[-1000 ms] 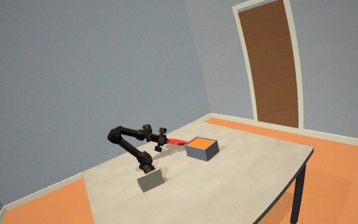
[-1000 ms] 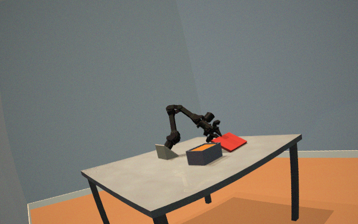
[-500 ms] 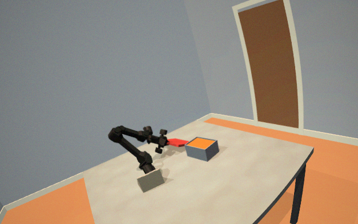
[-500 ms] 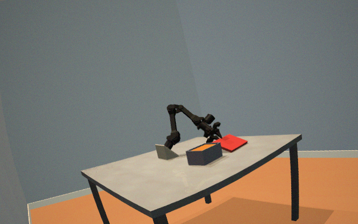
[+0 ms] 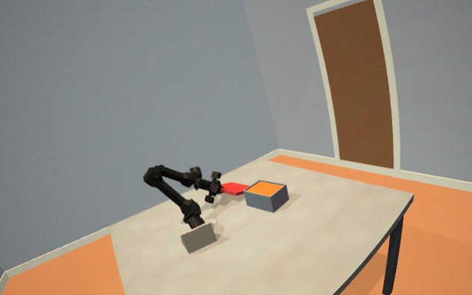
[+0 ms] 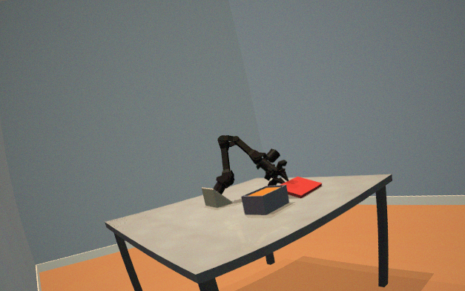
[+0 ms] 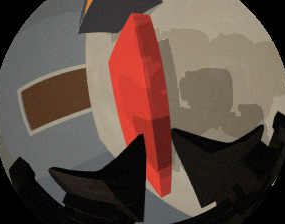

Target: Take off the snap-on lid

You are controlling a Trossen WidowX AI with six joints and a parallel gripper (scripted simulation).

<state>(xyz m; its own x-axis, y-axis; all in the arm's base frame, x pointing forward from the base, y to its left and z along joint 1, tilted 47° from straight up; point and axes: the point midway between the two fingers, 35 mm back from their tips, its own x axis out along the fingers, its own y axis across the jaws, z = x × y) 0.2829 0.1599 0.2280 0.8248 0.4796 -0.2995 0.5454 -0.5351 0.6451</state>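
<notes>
Now: the red lid 80 mm ahead of my gripper tip, 10 mm to the left of it and 20 mm below it. The rest, counted from my gripper tip: storage box (110 mm ahead, 270 mm to the right, 10 mm below).
</notes>
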